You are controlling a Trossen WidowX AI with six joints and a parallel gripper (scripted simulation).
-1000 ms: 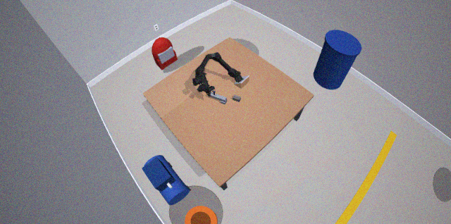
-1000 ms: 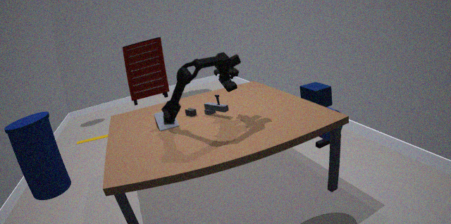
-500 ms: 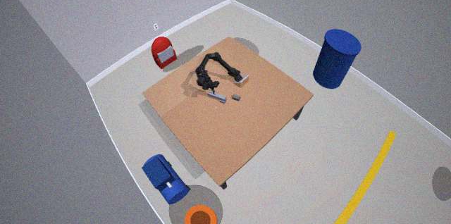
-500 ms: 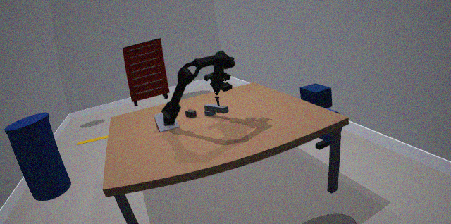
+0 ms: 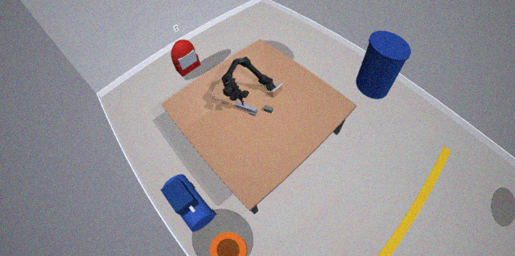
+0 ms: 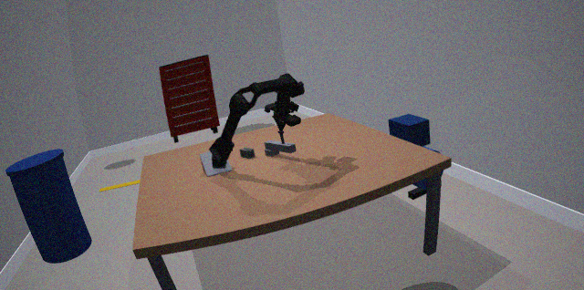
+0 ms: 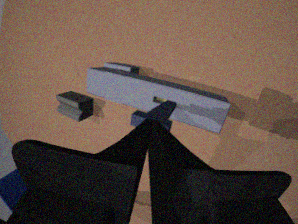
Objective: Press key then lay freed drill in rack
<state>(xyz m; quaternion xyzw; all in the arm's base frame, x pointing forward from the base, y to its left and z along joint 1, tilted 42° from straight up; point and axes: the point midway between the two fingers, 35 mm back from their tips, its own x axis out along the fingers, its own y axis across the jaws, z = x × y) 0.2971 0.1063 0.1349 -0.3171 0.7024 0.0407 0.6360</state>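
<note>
My gripper tip is now 3 cm above the key. From my gripper tip the other things lie so: light-grey block 2 cm behind, 3 cm to the left, 9 cm below; dark-grey block 16 cm behind, 14 cm to the left, 11 cm below.
</note>
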